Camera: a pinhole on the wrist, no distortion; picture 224 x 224 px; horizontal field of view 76.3 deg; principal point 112.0 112.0 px. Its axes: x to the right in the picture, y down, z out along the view. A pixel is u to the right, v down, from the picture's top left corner.
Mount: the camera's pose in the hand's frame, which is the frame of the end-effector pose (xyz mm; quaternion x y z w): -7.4 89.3 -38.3 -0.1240 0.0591 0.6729 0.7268
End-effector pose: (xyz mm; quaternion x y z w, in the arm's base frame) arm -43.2 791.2 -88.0 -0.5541 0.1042 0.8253 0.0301
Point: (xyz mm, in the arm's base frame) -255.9 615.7 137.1
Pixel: 140.8 151.7
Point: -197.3 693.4 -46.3
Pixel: 108.1 71.4
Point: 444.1 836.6 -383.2
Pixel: behind the camera
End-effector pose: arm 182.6 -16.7 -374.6 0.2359 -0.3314 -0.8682 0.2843
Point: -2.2 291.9 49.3
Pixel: 60.7 135.8
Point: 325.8 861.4 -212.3
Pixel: outside the picture
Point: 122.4 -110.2 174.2
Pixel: 179.2 109.1
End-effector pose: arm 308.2 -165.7 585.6 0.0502 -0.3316 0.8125 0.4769
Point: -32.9 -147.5 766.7
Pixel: outside the picture
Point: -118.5 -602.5 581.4
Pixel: 193.4 133.4
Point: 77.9 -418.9 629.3
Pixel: 148.6 121.6
